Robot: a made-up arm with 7 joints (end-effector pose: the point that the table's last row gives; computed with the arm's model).
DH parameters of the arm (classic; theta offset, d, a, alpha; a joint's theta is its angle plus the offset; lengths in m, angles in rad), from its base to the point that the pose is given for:
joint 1: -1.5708 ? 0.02 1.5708
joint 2: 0 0.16 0.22 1.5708
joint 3: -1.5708 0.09 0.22 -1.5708
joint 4: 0.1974 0 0.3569 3.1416
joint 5: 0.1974 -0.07 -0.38 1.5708
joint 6: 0 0.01 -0.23 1.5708
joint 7: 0 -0.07 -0.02 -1.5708
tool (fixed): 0 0.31 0 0
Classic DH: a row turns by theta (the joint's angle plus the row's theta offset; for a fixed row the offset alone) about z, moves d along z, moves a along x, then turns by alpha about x.
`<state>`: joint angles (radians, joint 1 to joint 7).
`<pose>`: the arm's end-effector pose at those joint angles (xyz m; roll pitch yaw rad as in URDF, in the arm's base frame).
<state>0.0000 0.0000 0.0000 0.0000 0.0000 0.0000 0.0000</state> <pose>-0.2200 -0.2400 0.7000 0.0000 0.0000 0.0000</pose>
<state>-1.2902 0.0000 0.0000 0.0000 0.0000 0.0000 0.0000</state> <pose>-0.2915 0.1450 0.7000 0.0000 0.0000 -1.2902</pose>
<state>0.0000 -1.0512 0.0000 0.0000 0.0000 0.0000 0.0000</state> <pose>-0.2200 -0.3896 0.3580 1.0512 0.0000 0.0000</pose>
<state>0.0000 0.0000 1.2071 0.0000 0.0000 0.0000 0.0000</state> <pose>-0.1814 -0.1839 0.7000 0.0000 0.0000 -1.2071</pose>
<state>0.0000 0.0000 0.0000 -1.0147 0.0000 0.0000 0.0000</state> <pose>0.2434 -0.2400 0.7537 0.0000 1.0147 0.0000</pose>
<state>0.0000 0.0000 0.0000 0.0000 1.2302 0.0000 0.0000</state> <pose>0.5011 -0.2400 1.0807 0.0000 1.2302 0.0000</pose>
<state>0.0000 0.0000 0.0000 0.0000 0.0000 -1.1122 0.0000</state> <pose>-0.0179 -0.0548 0.7000 0.0000 0.0000 -1.1122</pose>
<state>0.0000 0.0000 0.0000 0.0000 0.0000 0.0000 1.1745</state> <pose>-0.4937 -0.2400 0.4912 0.0000 -1.1745 0.0000</pose>
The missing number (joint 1, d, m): 0.4
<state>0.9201 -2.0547 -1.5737 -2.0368 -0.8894 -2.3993 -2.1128</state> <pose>-0.2326 0.1683 0.1480 2.5604 0.2311 2.8553</pose>
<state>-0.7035 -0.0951 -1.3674 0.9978 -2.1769 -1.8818 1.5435</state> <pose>-0.1614 0.5418 0.6809 -1.9309 1.4360 0.6128</pose>
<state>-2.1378 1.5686 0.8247 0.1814 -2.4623 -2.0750 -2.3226</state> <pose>-0.1819 -0.3410 1.3760 -0.2559 0.3692 -1.1065</pose>
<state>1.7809 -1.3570 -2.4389 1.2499 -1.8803 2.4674 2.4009</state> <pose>0.4668 -0.0865 0.8072 1.4238 0.1679 2.4973</pose>
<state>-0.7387 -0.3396 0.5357 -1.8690 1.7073 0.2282 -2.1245</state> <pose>0.0166 -0.4673 -0.2098 0.1655 -0.3576 -1.5473</pose>
